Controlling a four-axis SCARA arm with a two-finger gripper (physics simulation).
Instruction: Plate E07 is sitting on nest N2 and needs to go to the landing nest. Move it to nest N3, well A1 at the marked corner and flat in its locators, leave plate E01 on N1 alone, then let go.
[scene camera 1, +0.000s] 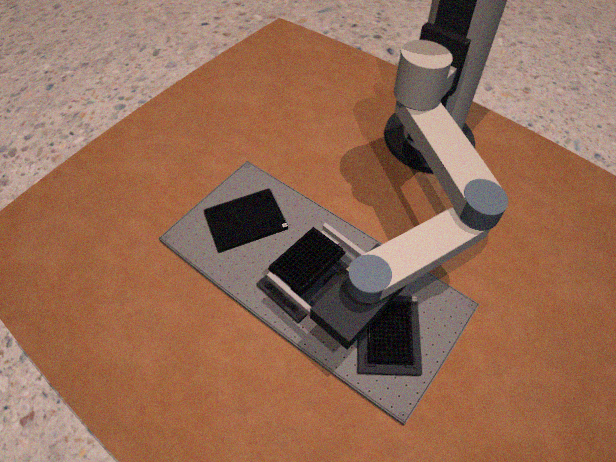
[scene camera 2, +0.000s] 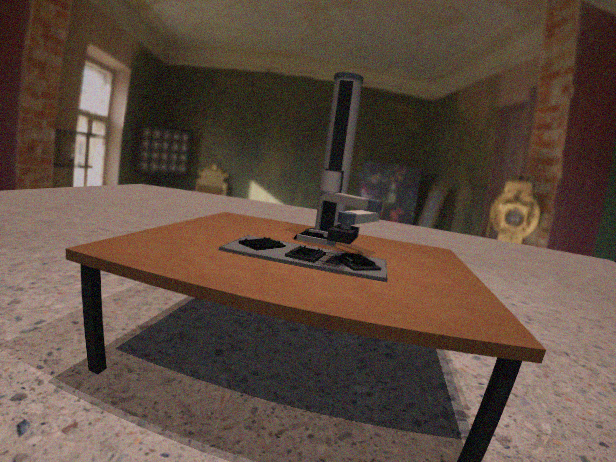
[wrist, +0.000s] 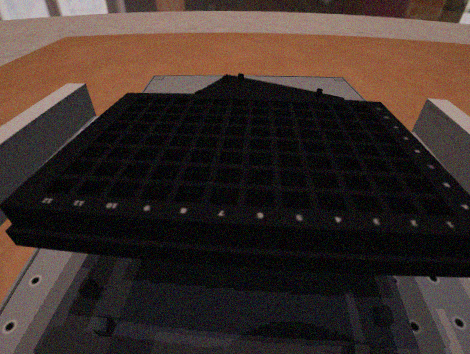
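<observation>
The black plate E07 (scene camera 1: 306, 260) (scene camera 2: 314, 234) (wrist: 240, 155) is between the fingers of my gripper (scene camera 1: 297, 250) (scene camera 2: 306, 233) (wrist: 250, 109), which is shut on it. The plate looks level and hangs above the middle nest, apparently N2 (scene camera 1: 282, 298) (scene camera 2: 306, 254) (wrist: 225, 310). The numbers 1 to 12 run along its near edge in the wrist view, with 1 at the right. The dark nest at the left, apparently N3 (scene camera 1: 245, 220) (scene camera 2: 261, 243) (wrist: 270, 90), holds no plate and has a white corner mark (scene camera 1: 285, 225). Plate E01 (scene camera 1: 392, 335) sits on N1 (scene camera 1: 390, 371) at the right.
The nests stand on a grey perforated board (scene camera 1: 445, 320) (scene camera 2: 230, 247) on the orange-brown table (scene camera 1: 150, 300) (scene camera 2: 175, 260). The arm's column (scene camera 1: 485, 50) (scene camera 2: 352, 115) rises behind the board. The forearm (scene camera 1: 425, 245) passes over its rear edge, near N1.
</observation>
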